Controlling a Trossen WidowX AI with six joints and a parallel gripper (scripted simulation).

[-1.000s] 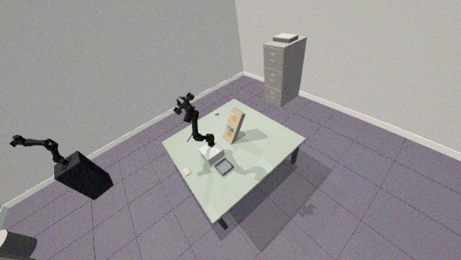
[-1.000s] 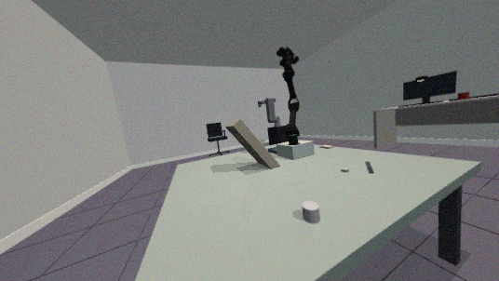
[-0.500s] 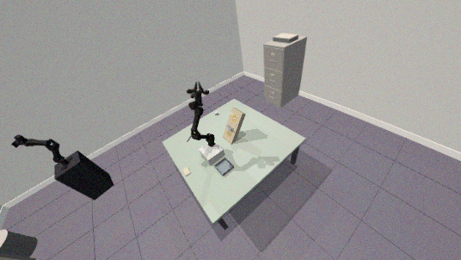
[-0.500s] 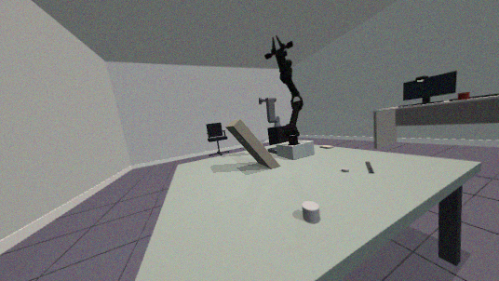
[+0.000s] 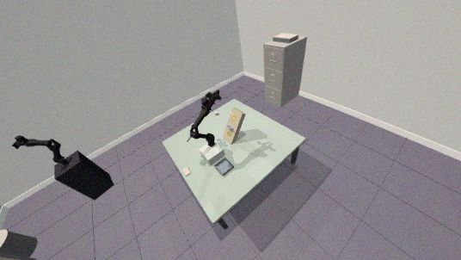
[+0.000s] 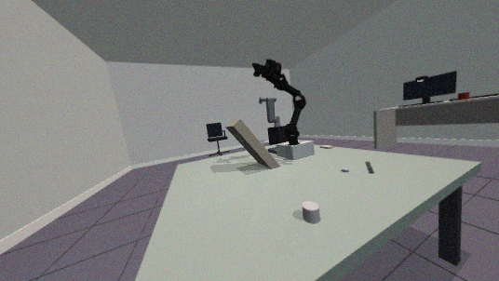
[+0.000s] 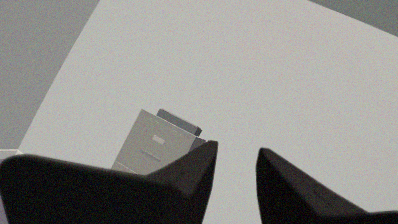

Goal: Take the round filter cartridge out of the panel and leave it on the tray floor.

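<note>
Right now the round grey filter cartridge is 80 mm ahead of my gripper tip, 80 mm to the right of it and 400 mm below it. From my gripper tip the other things lie so: small tan piece: 690 mm behind, 10 mm to the left, 630 mm below; then grey square tray: 390 mm behind, 280 mm to the right, 630 mm below; then tan service panel: 40 mm ahead, 70 mm to the right, 470 mm below.
</note>
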